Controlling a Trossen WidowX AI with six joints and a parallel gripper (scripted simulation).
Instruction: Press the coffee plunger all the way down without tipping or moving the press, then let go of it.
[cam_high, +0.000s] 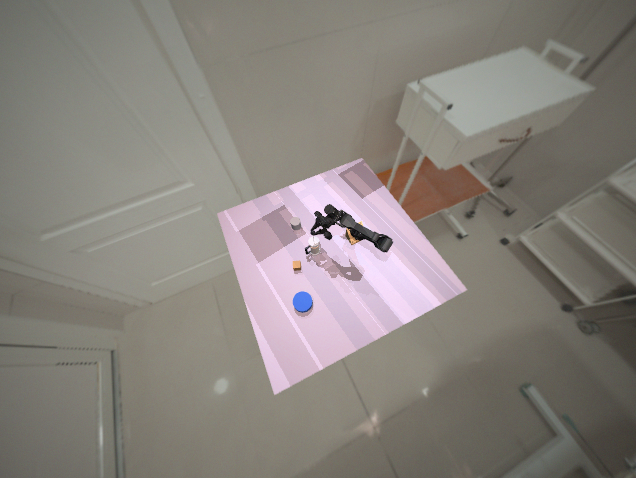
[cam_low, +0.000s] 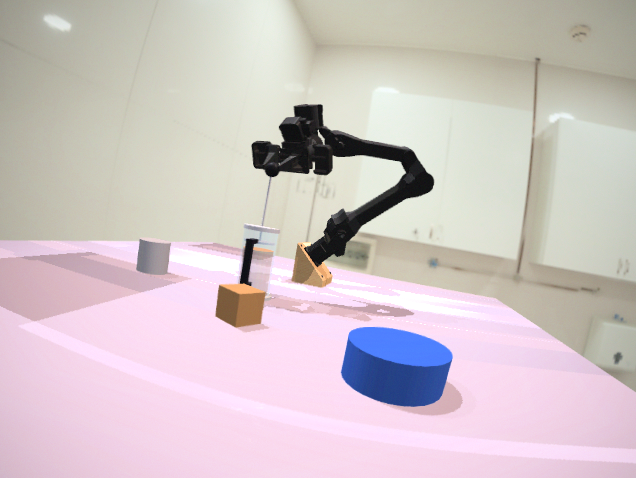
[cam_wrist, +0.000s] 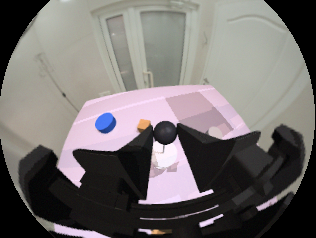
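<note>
The glass coffee press lies 1 cm ahead of my gripper tip and 13 cm below it. From my gripper tip the other things lie so: flat blue cylinder 24 cm ahead, 28 cm to the left, 23 cm below.
</note>
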